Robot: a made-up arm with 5 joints.
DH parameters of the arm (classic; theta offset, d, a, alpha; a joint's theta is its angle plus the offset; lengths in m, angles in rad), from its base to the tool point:
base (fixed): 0 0.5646 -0.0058 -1.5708
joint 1: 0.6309 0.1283 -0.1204 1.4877
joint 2: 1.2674 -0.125 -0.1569 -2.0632
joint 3: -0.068 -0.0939 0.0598 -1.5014
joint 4: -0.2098 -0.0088 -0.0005 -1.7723
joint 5: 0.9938 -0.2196 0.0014 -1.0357
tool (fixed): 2.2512 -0.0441 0 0
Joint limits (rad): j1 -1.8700..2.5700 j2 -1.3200..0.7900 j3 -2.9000..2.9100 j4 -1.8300..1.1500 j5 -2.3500..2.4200
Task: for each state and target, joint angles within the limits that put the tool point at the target. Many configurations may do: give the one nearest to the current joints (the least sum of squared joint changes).
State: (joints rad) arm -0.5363 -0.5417 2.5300 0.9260 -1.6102
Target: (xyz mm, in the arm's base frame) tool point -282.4 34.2 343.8
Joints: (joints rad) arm -0.9117 -0.2045 2.6949 0.0111 -1.7629
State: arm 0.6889 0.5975 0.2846 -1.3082 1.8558
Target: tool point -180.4 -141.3 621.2
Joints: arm 0.4698 0.6850 0.2786 -0.4685 1.7229
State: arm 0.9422 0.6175 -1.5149 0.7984 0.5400
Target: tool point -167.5 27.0 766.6
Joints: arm 0.3524 0.7300 -0.9984 0.6847 0.4318
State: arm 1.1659 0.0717 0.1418 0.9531 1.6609
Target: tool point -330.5 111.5 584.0
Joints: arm 0.7353 0.1713 0.9013 1.0287 1.6013
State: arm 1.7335 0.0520 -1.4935 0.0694 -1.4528
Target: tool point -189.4 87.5 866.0
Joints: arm 1.1128 -0.5695 -1.0334 -0.1433 -1.6033
